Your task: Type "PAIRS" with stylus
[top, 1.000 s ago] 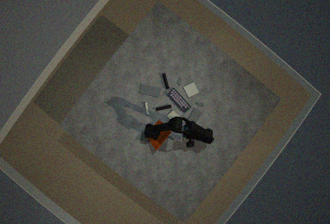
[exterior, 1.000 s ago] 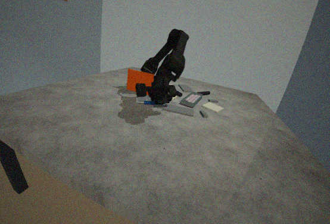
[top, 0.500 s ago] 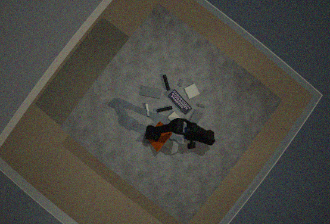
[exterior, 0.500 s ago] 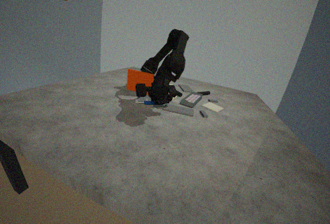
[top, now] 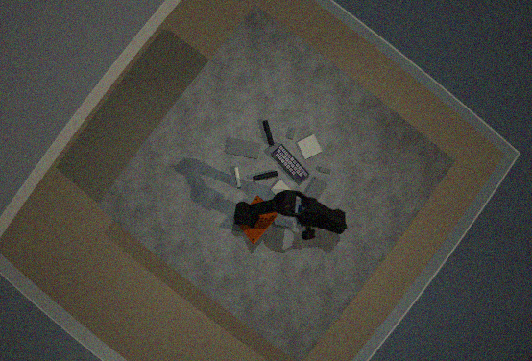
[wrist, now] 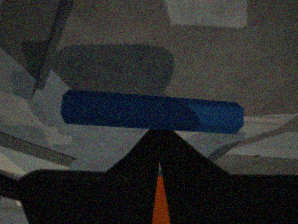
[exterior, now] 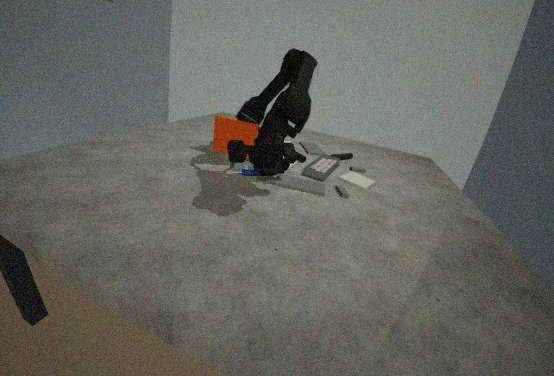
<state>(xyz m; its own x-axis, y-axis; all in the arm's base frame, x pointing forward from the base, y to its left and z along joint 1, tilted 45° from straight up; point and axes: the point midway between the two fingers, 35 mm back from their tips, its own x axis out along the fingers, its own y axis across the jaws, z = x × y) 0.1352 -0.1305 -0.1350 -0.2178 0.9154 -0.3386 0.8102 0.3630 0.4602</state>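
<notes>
Right now my gripper tip is 20 mm past the blue stylus and 30 mm to the left of it. Round my gripper tip: cream pad: 60 mm ahead, 130 mm to the left, 10 mm below; white pad: 310 mm ahead, 130 mm to the left, 10 mm below.
</notes>
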